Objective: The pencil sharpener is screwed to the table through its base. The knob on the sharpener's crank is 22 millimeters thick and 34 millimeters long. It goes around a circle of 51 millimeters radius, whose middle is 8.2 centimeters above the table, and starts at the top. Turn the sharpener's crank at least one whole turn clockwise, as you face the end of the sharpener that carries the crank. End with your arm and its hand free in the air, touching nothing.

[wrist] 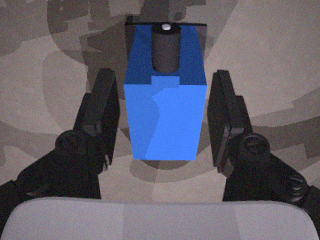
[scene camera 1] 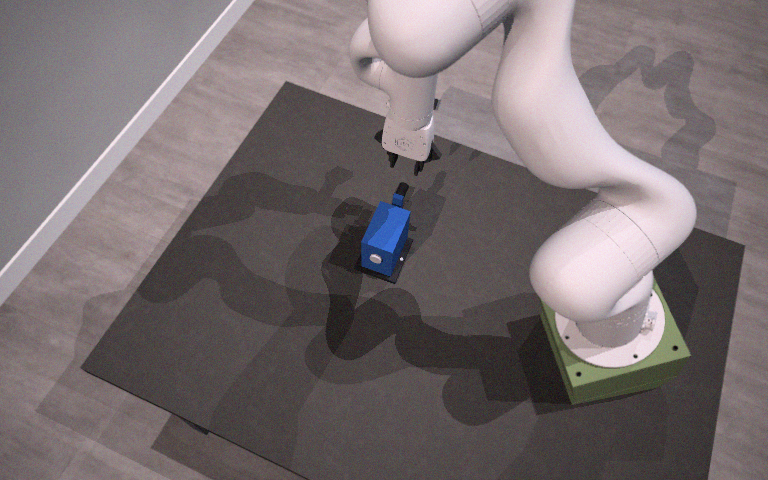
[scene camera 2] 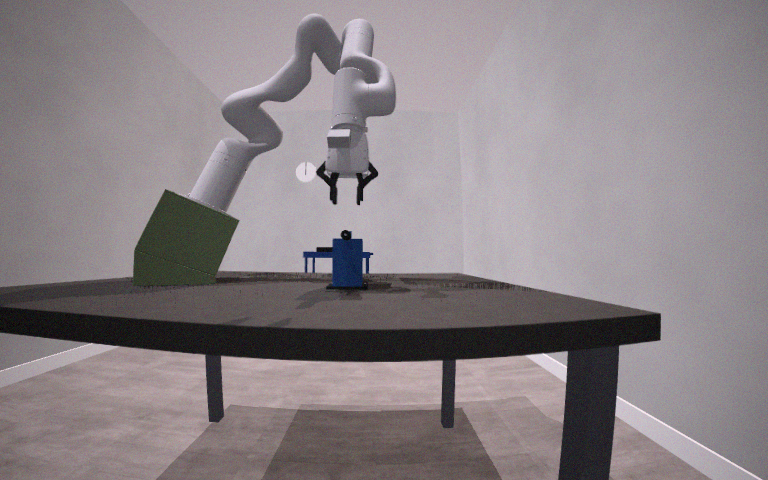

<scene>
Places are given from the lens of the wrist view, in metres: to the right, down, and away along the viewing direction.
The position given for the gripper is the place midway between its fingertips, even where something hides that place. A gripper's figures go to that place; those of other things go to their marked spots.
gripper (wrist: 163, 90): 0.00, -0.01, 0.14
blue pencil sharpener (wrist: 164, 123): 0.00, 0.01, 0.27
</scene>
